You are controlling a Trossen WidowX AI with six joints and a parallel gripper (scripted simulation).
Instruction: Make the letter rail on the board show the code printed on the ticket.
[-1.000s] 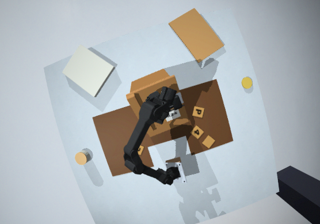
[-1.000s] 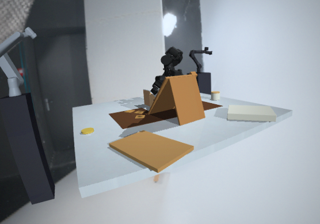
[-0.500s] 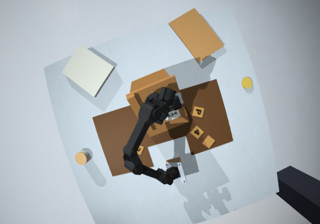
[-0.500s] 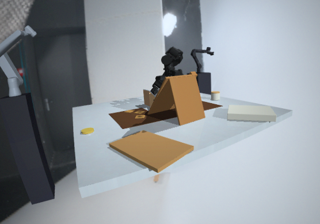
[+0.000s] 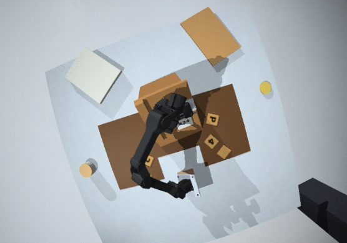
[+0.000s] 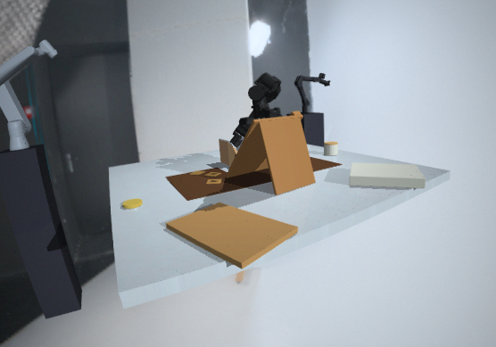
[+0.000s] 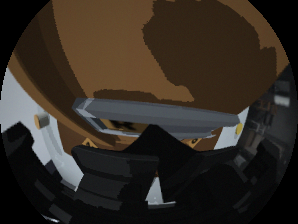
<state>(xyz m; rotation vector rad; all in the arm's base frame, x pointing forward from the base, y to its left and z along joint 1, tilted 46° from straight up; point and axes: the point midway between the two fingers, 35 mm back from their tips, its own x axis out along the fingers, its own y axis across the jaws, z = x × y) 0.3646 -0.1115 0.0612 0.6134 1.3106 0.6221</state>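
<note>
Right now the white ticket is 8 cm below my gripper tip, 6 cm behind it and 5 cm to the right of it. The rest, counted from my gripper tip: brown mat: 17 cm behind, 16 cm below, 3 cm to the left; orange slab: 34 cm to the right, 34 cm ahead, 16 cm below; cream slab: 35 cm to the left, 35 cm ahead, 14 cm below.
</note>
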